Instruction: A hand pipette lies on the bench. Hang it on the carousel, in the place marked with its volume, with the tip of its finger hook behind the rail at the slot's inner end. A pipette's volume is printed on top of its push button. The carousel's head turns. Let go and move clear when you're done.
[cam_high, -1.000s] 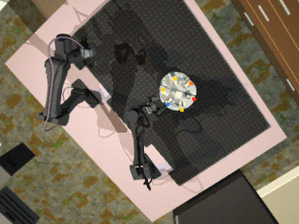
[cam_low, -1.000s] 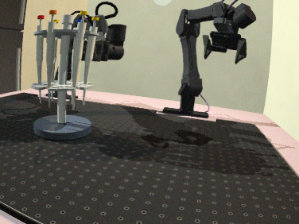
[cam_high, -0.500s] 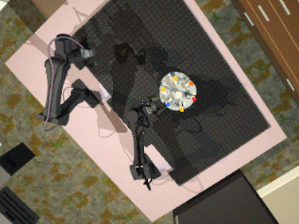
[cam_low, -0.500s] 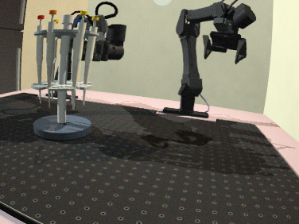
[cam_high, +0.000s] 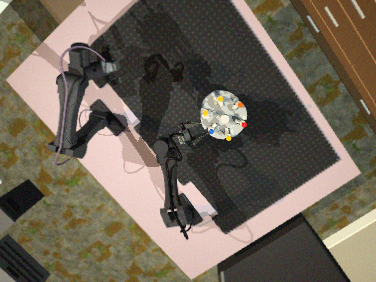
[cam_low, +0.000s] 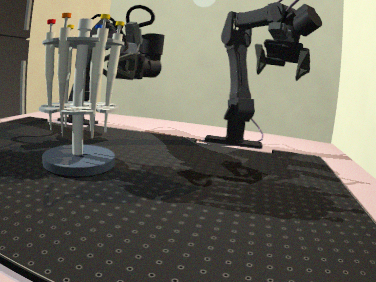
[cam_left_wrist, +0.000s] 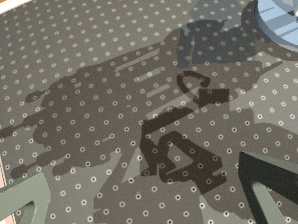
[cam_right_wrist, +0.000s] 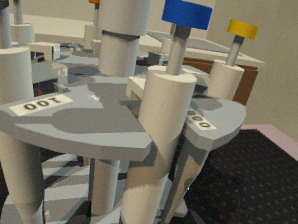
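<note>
The pipette lies 4 cm ahead of my right hand, 2 cm below it and 1 cm to the right of it.
</note>
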